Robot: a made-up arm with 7 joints.
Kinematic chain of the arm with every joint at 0, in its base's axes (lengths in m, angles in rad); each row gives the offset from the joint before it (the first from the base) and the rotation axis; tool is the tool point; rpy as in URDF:
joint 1: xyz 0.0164 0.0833 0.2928 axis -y
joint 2: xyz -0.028 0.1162 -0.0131 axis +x
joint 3: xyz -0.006 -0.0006 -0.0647 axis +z
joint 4: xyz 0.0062 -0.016 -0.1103 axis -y
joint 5: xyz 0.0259 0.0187 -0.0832 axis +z
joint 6: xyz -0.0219 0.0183 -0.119 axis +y
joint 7: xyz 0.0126 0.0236 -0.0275 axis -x
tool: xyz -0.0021 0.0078 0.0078 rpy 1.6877 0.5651 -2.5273
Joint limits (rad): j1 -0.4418..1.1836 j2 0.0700..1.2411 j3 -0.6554..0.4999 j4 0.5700..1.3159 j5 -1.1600..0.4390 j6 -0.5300..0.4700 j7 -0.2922..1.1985
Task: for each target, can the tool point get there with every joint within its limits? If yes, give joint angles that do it. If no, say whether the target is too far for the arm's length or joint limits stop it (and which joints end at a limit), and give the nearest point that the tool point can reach.
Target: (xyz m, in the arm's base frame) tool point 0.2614 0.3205 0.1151
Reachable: yes | joints 0.3148 0.7446 -0.5483 1.0839 -0.3306 0.0630 -0.1140
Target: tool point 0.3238 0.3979 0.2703
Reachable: yes | joints 1.0181 0.3984 0.1684 0.6989 -0.7296 0.2329 0.1823
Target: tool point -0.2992 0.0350 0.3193
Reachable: no: joint limits stop it (at a limit: joint 1, joint 2, joint 3, joint 4, joint 5, joint 6, joint 7) | nearest point 0.0845 0.0911 0.0568 | short by 0.468 m
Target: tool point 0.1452 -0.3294 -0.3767
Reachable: no: too far | nearest point 0.0845 0.1161 -0.0611 | short by 0.549 m
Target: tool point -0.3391 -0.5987 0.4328
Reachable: no: too far | nearest point 0.0931 0.0789 0.0562 | short by 0.888 m
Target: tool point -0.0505 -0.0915 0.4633
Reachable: no: joint limits stop it (at a limit: joint 1, joint 2, joint 3, joint 4, joint 5, joint 6, joint 7) | nearest point 0.2485 0.0789 0.3823 | short by 0.354 m
